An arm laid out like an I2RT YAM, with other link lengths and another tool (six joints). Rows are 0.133 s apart.
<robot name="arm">
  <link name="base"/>
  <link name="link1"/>
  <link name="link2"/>
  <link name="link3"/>
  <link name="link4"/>
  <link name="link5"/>
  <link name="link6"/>
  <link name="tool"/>
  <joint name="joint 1" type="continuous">
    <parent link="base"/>
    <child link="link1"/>
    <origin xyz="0 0 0.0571"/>
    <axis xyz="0 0 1"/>
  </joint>
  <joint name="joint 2" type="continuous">
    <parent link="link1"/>
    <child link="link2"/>
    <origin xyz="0.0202 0.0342 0.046" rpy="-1.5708 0 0"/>
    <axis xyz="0 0 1"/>
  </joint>
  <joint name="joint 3" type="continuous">
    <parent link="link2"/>
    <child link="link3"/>
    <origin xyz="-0.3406 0 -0.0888" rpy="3.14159 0 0"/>
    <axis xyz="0 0 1"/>
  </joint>
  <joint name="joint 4" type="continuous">
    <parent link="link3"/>
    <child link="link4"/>
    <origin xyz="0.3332 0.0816 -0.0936"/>
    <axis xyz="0 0 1"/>
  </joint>
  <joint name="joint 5" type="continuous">
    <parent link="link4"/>
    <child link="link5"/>
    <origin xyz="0.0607 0.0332 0.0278" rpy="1.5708 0 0"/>
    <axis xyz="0 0 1"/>
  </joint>
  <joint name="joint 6" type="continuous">
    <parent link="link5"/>
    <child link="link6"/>
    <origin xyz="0.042 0 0.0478" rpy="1.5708 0 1.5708"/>
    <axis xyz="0 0 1"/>
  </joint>
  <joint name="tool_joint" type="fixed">
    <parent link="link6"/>
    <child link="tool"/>
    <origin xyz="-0.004 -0.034 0.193" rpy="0 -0.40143 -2.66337"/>
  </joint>
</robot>
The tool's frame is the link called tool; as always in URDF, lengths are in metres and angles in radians. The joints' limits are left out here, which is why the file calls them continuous.
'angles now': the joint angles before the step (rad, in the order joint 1, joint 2, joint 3, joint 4, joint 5, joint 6). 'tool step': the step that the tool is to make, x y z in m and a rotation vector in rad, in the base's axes. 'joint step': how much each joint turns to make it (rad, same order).
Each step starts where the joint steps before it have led.
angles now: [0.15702 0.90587 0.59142 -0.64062 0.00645 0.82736]
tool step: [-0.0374 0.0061 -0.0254 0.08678 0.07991 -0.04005]
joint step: [-0.00027 -0.07666 -0.06369 -0.07633 -0.06001 0.08733]
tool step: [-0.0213 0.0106 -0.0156 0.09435 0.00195 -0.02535]
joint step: [-0.00058 -0.09638 -0.07908 0.00163 -0.06596 0.07103]
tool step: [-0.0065 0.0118 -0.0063 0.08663 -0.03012 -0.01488]
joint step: [0.00057 -0.07247 -0.05994 0.03947 -0.05820 0.05890]
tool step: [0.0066 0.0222 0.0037 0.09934 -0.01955 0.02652]
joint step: [-0.00006 0.01150 -0.01275 0.06726 -0.09196 0.03681]
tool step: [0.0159 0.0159 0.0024 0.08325 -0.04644 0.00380]
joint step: [0.00139 0.02896 -0.03000 0.13227 -0.05874 0.04876]
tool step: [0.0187 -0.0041 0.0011 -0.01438 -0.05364 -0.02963]
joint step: [0.01207 0.03744 -0.01577 0.10825 0.04546 0.01477]
